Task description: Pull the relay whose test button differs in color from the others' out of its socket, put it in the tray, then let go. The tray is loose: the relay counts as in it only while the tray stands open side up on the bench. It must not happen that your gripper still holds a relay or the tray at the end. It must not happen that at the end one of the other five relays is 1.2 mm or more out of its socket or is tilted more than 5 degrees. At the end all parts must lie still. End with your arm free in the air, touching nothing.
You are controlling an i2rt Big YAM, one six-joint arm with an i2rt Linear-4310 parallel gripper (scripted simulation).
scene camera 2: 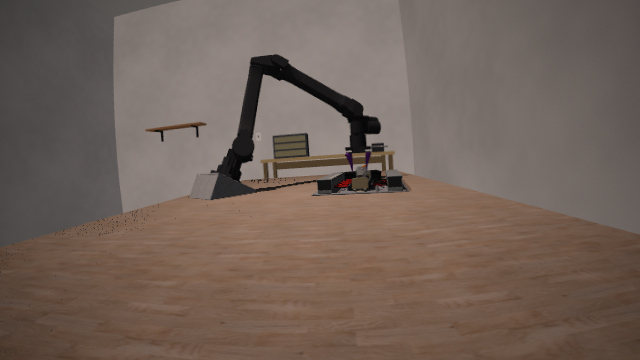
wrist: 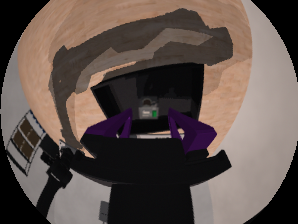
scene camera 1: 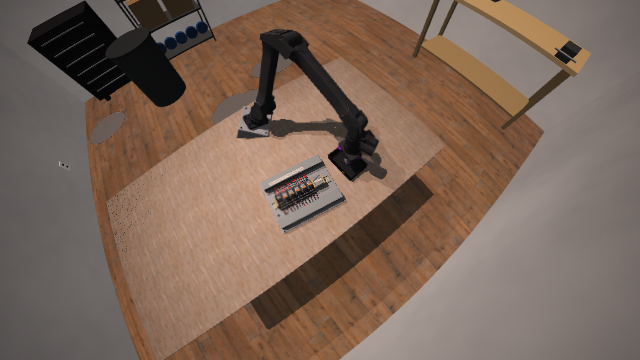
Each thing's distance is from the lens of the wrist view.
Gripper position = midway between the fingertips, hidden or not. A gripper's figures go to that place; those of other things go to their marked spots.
my gripper [wrist: 150, 111]: 0.13 m
black tray [wrist: 182, 90]: 0.16 m
